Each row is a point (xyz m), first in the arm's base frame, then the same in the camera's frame.
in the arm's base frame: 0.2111 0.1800 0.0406
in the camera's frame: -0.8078 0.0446 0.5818
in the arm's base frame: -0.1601 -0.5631 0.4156
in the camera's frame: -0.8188 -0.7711 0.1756
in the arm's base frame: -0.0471 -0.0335 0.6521
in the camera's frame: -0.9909 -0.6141 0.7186
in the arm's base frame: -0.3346 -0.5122 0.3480
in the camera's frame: -0.9896 -0.7299 0.0934
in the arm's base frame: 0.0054 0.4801 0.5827
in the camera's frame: -1.1800 -0.2447 1.0335
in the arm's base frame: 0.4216 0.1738 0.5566
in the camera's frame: -0.6683 -0.3078 0.9904
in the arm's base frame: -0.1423 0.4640 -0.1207
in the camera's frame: -1.2365 0.2539 0.5187
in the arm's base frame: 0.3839 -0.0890 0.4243
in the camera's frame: -0.5654 -0.3699 0.7192
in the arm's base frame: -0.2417 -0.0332 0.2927
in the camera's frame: -1.1283 -0.3823 0.4114
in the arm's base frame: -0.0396 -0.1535 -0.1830
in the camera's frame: -0.8500 -0.0388 0.1178
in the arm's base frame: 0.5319 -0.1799 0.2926
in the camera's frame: -0.3805 -0.2872 0.6387
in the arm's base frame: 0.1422 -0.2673 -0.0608
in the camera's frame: -0.6483 -0.1576 0.1961
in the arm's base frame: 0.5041 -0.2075 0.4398
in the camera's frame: -0.4056 -0.4236 0.7016
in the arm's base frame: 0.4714 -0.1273 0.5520
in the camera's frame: -0.4825 -0.4705 0.8110
